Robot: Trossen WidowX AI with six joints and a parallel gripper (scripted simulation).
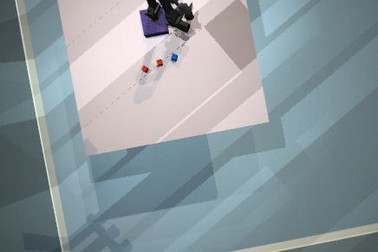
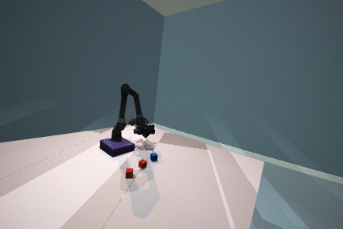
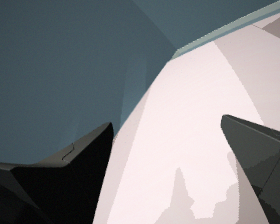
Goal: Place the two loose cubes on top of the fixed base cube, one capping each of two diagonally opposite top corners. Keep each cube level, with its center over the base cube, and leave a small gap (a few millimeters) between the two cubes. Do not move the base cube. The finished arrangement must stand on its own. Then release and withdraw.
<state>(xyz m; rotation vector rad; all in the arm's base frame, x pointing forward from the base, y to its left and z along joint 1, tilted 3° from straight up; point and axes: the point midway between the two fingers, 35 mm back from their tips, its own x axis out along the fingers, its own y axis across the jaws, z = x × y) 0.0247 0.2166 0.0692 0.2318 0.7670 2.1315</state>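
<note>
The blue cube is 30 cm ahead of my gripper tip, 22 cm to the right of it and 10 cm below it. Also, from my gripper tip: red cube 33 cm to the right, 29 cm ahead, 10 cm below.
</note>
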